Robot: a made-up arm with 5 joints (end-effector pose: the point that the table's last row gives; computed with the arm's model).
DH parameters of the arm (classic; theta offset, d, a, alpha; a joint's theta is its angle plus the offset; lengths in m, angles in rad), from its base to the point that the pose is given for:
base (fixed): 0 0 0 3.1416
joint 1: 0 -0.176 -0.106 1.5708
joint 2: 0 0.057 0.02 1.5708
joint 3: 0 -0.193 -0.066 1.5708
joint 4: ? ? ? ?
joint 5: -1.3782 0 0.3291 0
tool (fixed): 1.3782 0.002 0 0
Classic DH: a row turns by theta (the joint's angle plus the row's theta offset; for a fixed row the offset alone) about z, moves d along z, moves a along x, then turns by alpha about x.
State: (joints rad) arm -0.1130 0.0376 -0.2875 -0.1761 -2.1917
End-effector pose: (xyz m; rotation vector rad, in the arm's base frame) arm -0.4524 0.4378 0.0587 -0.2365 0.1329 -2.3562
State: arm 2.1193 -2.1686 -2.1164 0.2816 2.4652
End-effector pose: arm -0.0741 0.2845 0.6131 -2.2101 -0.6121 -1.2929
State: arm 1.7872 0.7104 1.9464 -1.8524 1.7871
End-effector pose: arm -0.0582 0.5829 0.0006 1.7782 0.9157 1.9865
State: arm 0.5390 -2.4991 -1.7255 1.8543 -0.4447
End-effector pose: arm 0.2050 0.0002 0.3761 -0.4857 1.2307 1.0385
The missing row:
joint 4: 0 -0.187 -0.059 -1.5708
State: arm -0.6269 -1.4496 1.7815 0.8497 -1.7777
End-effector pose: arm 0.4686 -0.0306 0.0186 1.0408 -0.9682 1.1114
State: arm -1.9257 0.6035 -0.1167 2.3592 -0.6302
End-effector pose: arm 0.1379 -0.1941 -0.1446 1.7290 -0.6673 0.9159
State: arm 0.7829 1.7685 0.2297 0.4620 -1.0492
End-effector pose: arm -0.2950 0.2248 0.5413 0.0524 1.4673 -1.4264
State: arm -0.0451 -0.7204 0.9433 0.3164 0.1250
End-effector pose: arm 0.0931 -0.0329 0.1132 -0.2391 -0.9620 1.1200
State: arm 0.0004 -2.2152 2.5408 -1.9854 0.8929
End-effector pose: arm 0.1400 -0.0598 0.5249 -1.8552 0.7965 -0.7545
